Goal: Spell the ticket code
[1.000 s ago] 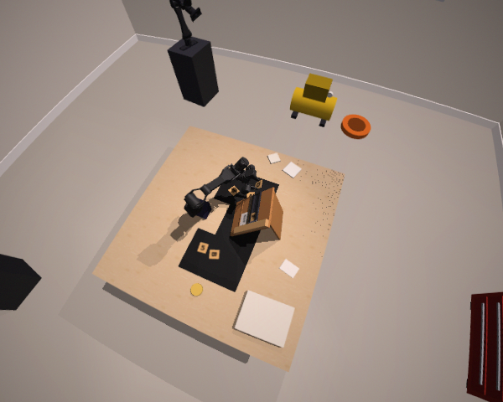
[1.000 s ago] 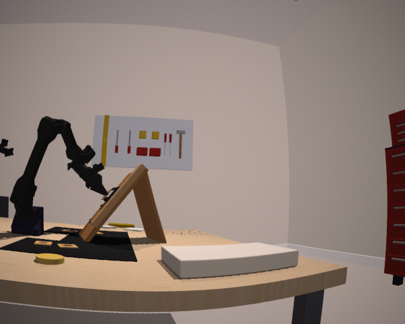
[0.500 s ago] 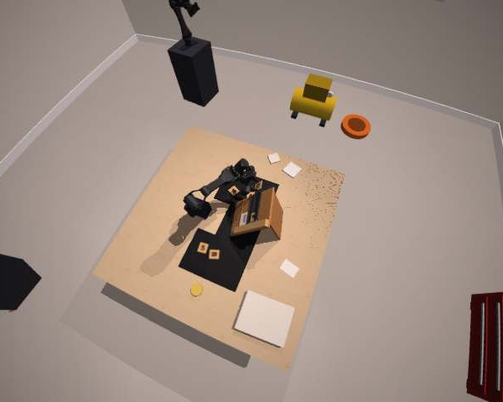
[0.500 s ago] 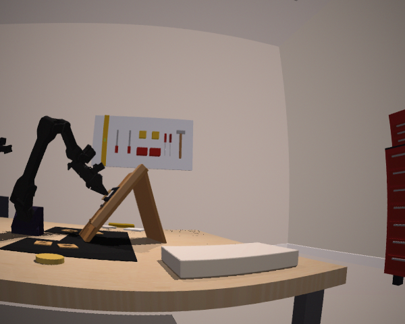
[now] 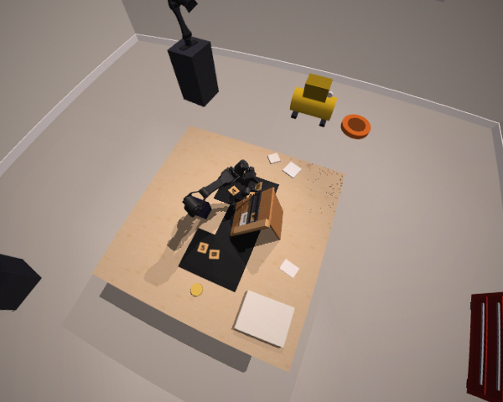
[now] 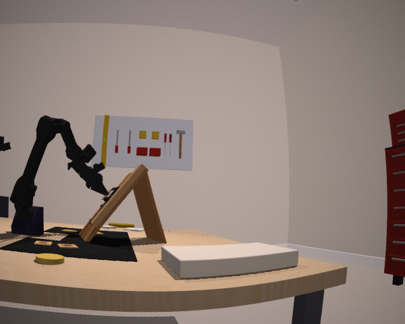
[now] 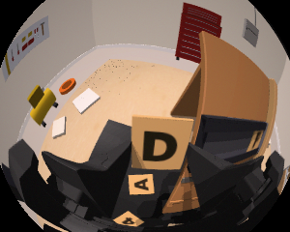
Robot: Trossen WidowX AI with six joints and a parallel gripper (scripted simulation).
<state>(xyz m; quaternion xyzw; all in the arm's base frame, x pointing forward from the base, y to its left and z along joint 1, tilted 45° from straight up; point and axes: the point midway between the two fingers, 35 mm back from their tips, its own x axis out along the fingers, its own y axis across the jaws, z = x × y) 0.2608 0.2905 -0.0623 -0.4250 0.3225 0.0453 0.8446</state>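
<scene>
Right now my gripper tip is 1 cm short of the white ticket, 19 cm to the left of it and 8 cm above it. Also, from my gripper tip: black mat (10 cm behind, 23 cm to the right, 18 cm below); white slab (39 cm ahead, 62 cm to the right, 16 cm below).
</scene>
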